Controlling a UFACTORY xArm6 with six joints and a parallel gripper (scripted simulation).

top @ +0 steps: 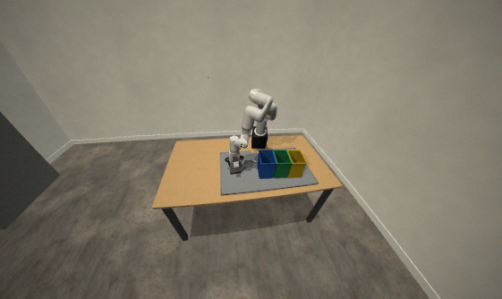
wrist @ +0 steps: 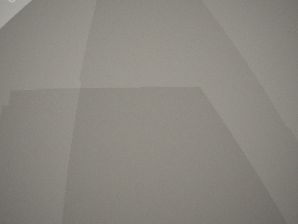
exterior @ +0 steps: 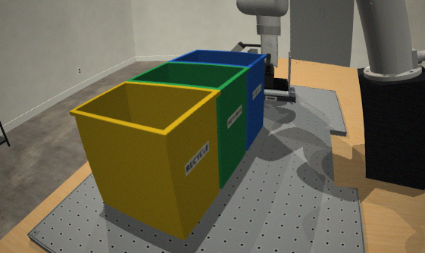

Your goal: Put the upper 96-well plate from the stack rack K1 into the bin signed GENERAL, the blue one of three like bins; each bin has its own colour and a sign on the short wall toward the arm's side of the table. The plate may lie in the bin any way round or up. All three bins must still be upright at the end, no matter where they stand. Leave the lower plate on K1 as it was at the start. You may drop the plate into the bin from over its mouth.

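My hand is 10 mm above the black 96-well plate. Round my hand: blue bin: 50 mm ahead, 270 mm to the left, 40 mm above; then pale plate: 30 mm below; then green bin: 50 mm ahead, 400 mm to the left, 40 mm above.
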